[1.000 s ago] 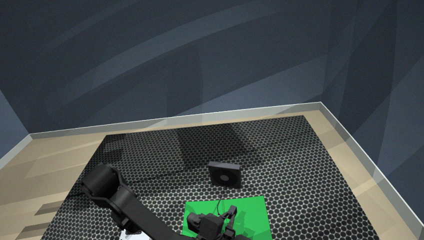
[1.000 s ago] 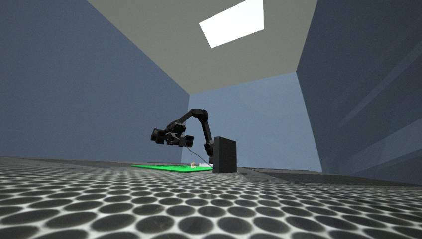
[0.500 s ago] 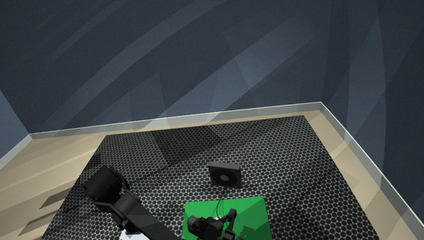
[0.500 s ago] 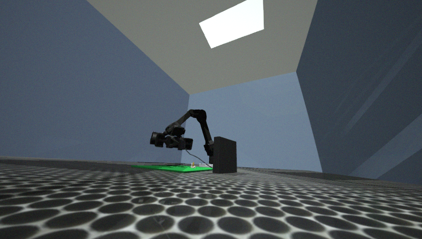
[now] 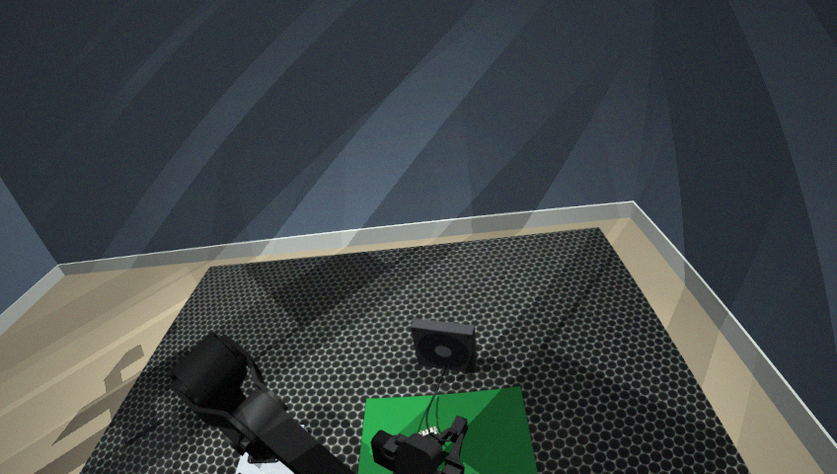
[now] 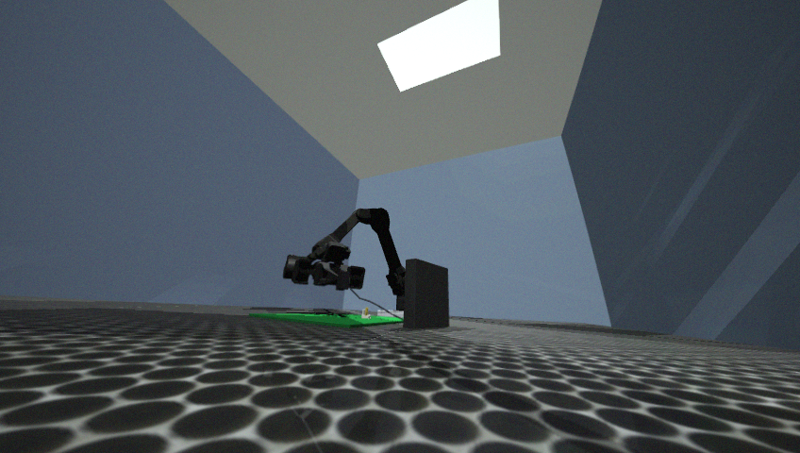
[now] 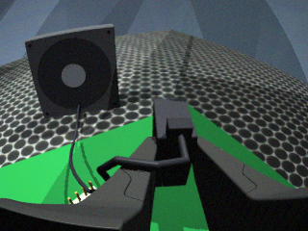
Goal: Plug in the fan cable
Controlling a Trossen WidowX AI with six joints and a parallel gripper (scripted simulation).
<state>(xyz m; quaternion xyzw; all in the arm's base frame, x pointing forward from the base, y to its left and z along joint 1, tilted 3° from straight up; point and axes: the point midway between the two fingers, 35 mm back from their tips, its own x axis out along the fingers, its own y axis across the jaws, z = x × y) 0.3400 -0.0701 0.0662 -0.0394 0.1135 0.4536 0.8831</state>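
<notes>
Right now the green board is 2 cm behind my gripper tip, 1 cm to the left of it and 10 cm below it. From my gripper tip the other things lie so: black fan: 20 cm to the left, 3 cm below; then fan cable plug: 1 cm to the left, 1 cm below.
</notes>
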